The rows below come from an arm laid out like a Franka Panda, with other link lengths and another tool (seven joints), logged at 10 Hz.
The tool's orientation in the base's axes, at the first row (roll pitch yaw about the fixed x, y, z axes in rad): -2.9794, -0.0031, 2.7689
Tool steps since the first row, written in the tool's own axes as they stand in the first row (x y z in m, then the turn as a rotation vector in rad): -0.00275, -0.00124, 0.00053, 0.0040, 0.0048, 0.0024; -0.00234, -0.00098, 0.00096, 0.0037, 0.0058, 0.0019; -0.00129, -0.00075, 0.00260, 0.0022, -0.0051, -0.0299; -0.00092, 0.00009, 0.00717, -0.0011, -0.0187, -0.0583; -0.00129, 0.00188, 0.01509, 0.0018, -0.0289, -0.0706; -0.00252, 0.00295, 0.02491, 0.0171, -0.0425, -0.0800; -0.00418, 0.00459, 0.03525, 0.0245, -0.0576, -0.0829; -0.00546, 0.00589, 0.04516, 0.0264, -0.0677, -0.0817; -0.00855, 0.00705, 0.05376, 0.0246, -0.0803, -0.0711; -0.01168, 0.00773, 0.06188, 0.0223, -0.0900, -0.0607; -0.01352, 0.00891, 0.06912, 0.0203, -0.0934, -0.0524
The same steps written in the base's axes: 0.00208, -0.00222, -0.00033, -0.0022, 0.0055, -0.0031; 0.00177, -0.00190, -0.00080, -0.0015, 0.0064, -0.0028; 0.00077, -0.00155, -0.00245, -0.0020, 0.0006, 0.0303; 0.00045, -0.00132, -0.00709, -0.0021, -0.0089, 0.0606; 0.00095, -0.00099, -0.01520, -0.0077, -0.0154, 0.0743; 0.00187, -0.00192, -0.02507, -0.0262, -0.0209, 0.0859; 0.00337, -0.00256, -0.03554, -0.0384, -0.0317, 0.0912; 0.00441, -0.00331, -0.04554, -0.0438, -0.0404, 0.0916; 0.00718, -0.00466, -0.05422, -0.0473, -0.0542, 0.0832; 0.00984, -0.00638, -0.06235, -0.0493, -0.0656, 0.0745; 0.01153, -0.00705, -0.06969, -0.0492, -0.0706, 0.0669
